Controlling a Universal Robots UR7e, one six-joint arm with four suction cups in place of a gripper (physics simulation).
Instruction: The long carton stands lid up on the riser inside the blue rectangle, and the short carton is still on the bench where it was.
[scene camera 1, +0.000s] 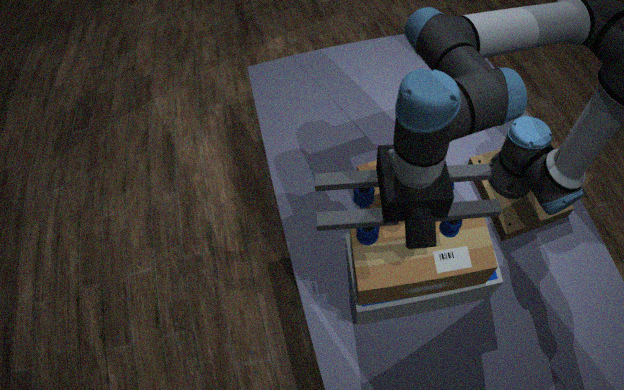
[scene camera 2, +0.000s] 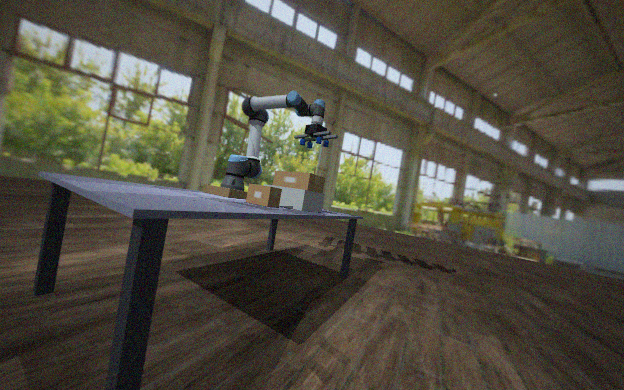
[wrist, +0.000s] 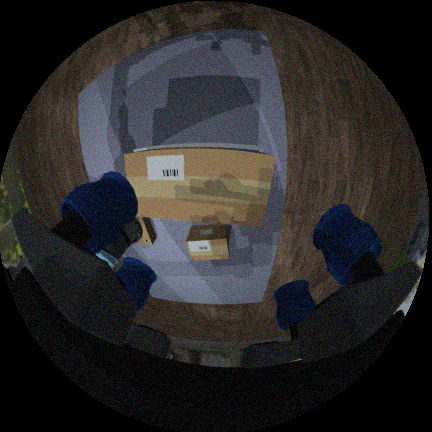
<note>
My suction head (wrist: 106, 204) carries nothing. The cup is 26 cm from the middle of a long carton (scene camera 1: 387, 270), above it. The table carries a short carton (wrist: 208, 241). I also see a riser with blue rectangle (scene camera 2: 298, 199).
The long carton is seen too in scene camera 2 (scene camera 2: 306, 181) and in the wrist view (wrist: 208, 184).
</note>
